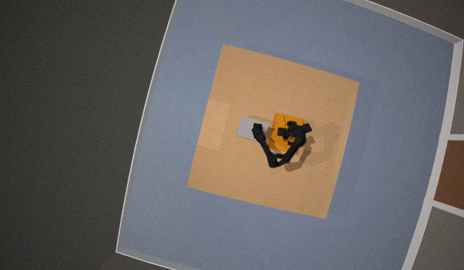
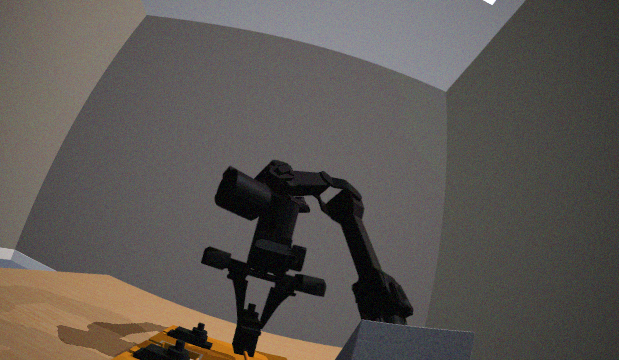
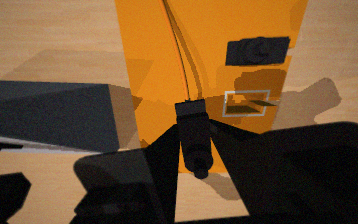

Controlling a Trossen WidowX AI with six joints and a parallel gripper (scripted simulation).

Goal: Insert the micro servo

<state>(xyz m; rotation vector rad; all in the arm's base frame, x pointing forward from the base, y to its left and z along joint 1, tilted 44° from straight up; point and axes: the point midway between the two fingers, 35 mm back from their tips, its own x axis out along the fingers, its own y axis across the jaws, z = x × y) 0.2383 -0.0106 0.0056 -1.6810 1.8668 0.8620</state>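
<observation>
Now: the orange deck 1 cm behind my gripper tip and 10 cm below it.
</observation>
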